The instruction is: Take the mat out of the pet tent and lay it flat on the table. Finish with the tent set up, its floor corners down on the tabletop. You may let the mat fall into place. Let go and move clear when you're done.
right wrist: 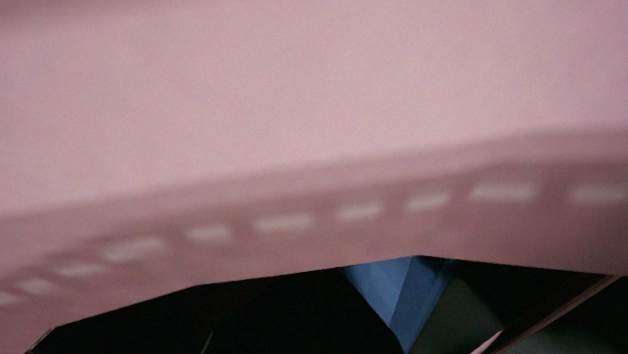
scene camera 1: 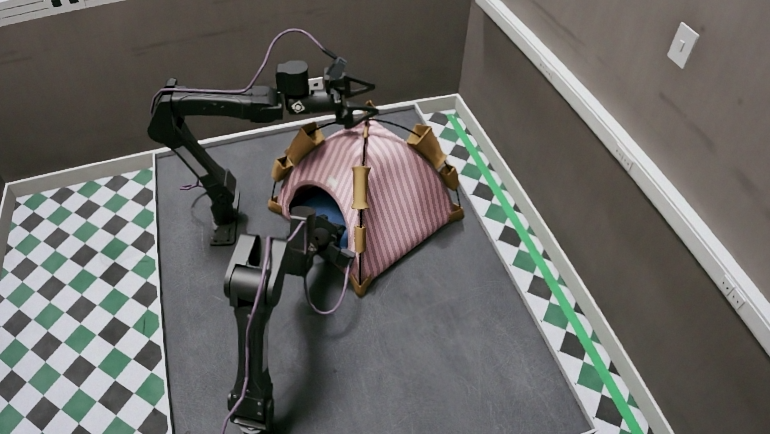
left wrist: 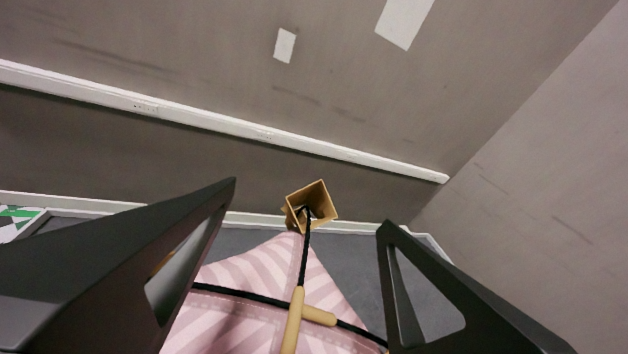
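The pink striped tent [scene camera 1: 404, 199] [left wrist: 260, 265] [right wrist: 300, 100] stands upright at the top middle of the table. Its visible tan floor corners [scene camera 1: 360, 287] [scene camera 1: 456, 212] [scene camera 1: 275, 205] rest on the tabletop. The blue mat [scene camera 1: 318, 202] [right wrist: 382, 285] is inside, partly seen through the doorway. My left gripper [scene camera 1: 374, 99] [left wrist: 314, 207] is open and empty at the tent's peak, above the crossed poles [left wrist: 296, 305]. My right gripper [scene camera 1: 327, 232] reaches into the doorway and is shut. Its fingertips are hidden by the tent and by shadow, and no mat cloth shows plainly between them.
Tan sleeves [scene camera 1: 360, 187] [scene camera 1: 427, 144] [scene camera 1: 305, 142] and black poles run along the tent's edges. The dark tabletop [scene camera 1: 458, 345] has checkered floor [scene camera 1: 80, 280] on both sides. The tent's doorway rim [right wrist: 280, 250] lies across the right wrist view, close to the camera.
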